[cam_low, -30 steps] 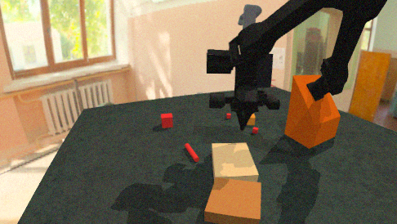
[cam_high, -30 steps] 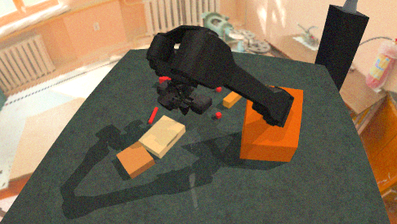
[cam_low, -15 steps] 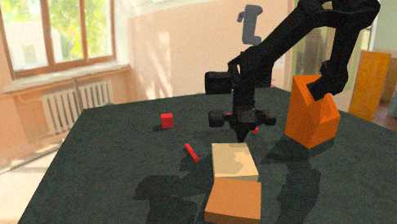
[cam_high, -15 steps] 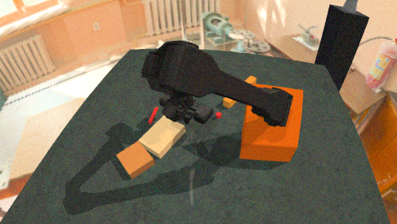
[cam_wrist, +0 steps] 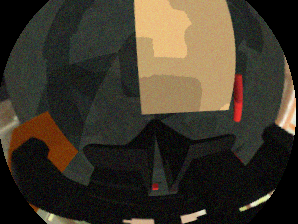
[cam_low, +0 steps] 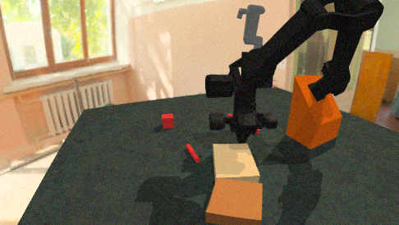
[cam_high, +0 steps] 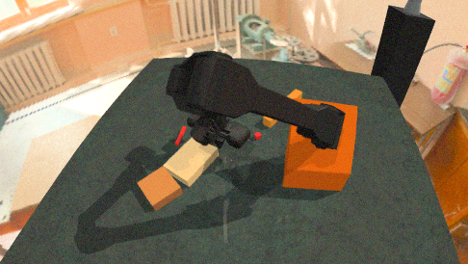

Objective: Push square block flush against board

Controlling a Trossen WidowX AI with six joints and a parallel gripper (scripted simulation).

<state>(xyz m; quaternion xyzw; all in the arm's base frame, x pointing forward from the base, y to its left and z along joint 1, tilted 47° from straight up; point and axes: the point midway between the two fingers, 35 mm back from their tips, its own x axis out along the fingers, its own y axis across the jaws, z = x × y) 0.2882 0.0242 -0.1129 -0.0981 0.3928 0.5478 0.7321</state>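
Right now the board is 8 cm ahead of my gripper tip, 7 cm to the left of it and 1 cm above it. The rest, counted from my gripper tip: square block: 15 cm ahead, 18 cm to the left, 1 cm above; orange bar: 21 cm behind, 20 cm to the right, 1 cm above; red stick: 14 cm ahead, 4 cm to the right.
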